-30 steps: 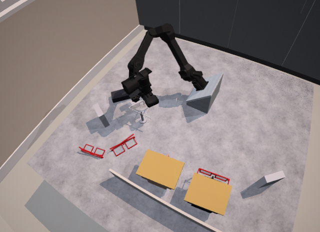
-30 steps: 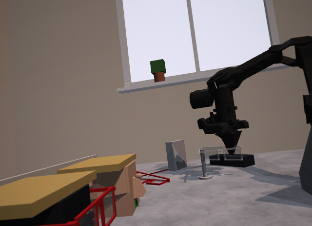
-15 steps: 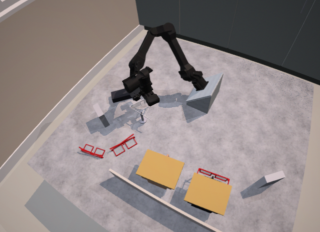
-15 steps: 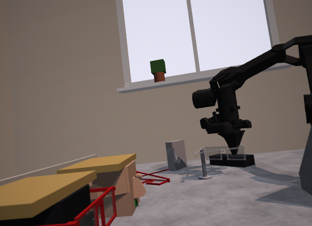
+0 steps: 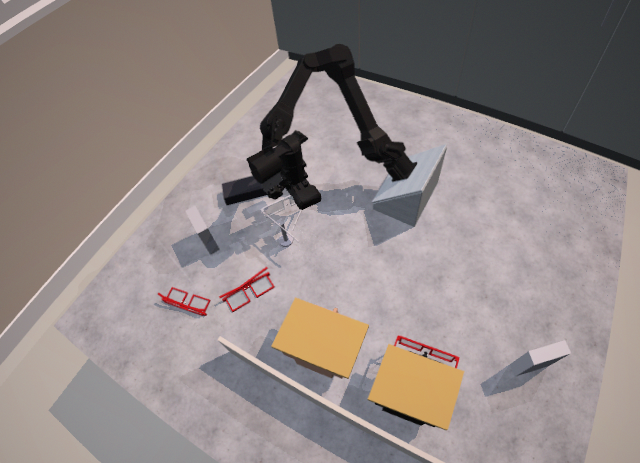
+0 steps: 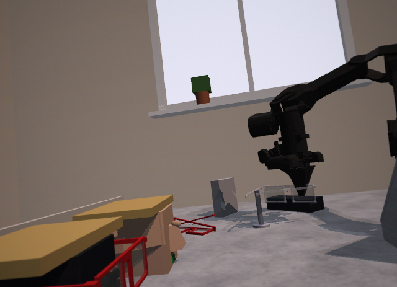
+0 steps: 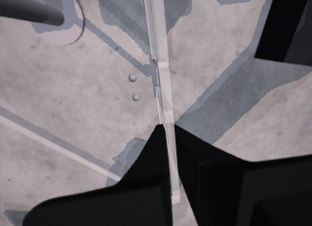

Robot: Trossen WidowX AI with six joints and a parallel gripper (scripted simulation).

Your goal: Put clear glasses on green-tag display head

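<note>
Right now my gripper tip is 10 cm short of the post, 2 cm to the right of it and 4 cm above it. Round my gripper tip: black box: 2 cm ahead, 18 cm to the right, 4 cm below; tan-topped head: 27 cm ahead, 28 cm to the left; low board: 40 cm ahead, 40 cm to the left, 1 cm below.
</note>
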